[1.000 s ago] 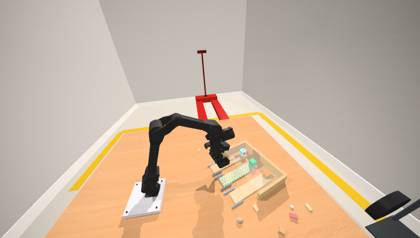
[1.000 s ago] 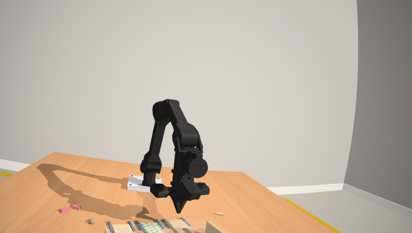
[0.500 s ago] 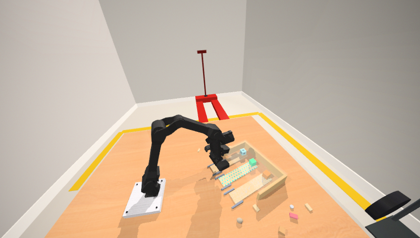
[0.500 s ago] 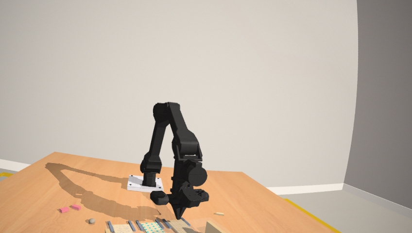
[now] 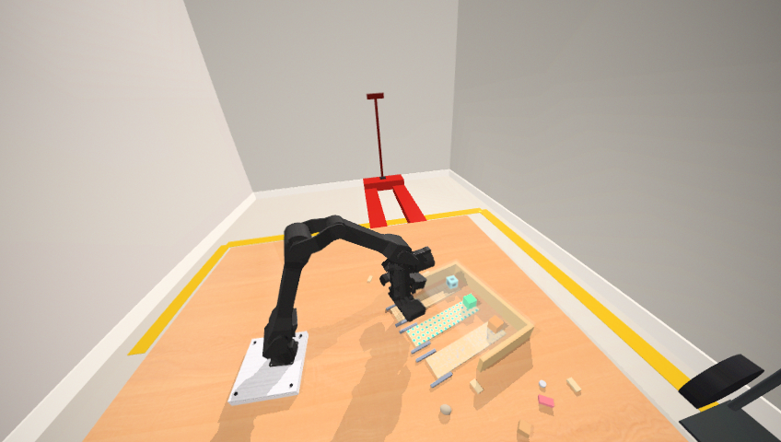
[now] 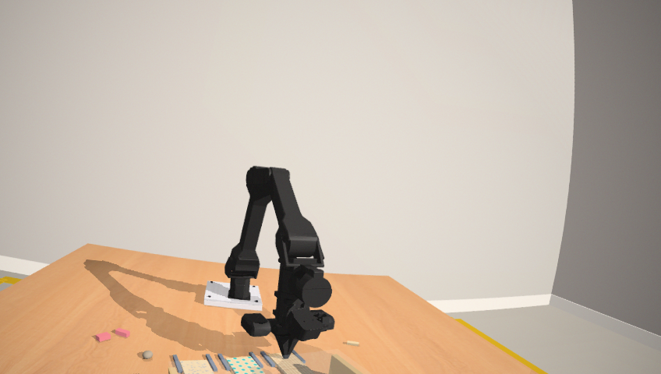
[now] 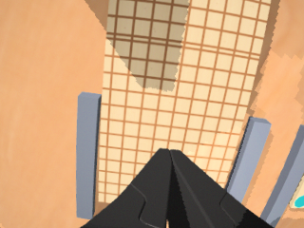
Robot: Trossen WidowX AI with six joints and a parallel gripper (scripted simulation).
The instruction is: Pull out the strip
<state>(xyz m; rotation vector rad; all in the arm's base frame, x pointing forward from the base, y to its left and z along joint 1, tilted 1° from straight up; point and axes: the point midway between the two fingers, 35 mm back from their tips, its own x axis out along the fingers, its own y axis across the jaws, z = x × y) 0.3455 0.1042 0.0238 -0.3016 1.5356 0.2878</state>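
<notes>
Right now my gripper tip is 200 mm short of the labelled cube, 80 mm to the right of it and 10 mm below it. Round my gripper tip: stone: 280 mm to the right, 60 mm ahead.
</notes>
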